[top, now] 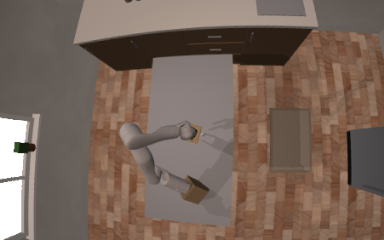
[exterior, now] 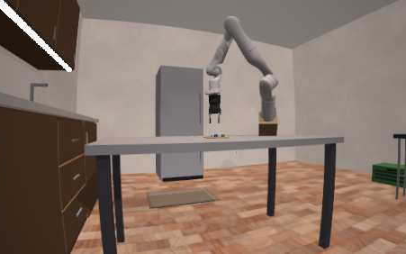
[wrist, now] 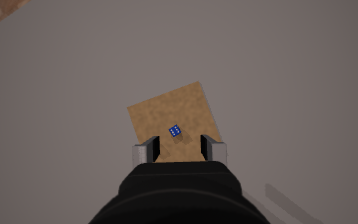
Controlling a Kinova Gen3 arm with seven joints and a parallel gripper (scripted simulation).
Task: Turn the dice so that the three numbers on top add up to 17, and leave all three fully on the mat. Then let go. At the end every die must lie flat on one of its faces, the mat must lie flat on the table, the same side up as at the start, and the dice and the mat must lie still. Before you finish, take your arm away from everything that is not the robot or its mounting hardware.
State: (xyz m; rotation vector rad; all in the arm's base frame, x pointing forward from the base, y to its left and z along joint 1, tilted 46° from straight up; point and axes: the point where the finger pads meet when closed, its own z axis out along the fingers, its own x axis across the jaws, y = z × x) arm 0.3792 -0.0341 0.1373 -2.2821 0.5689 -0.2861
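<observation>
Now: hand 10 cm above the white die and 8 cm to the left of it. Round my hand: tan mat (11 cm below, 1 cm to the left, 1 cm behind); blue die (10 cm below, 1 cm to the left, 1 cm behind); green die (10 cm below, 5 cm behind, 1 cm to the left).
</observation>
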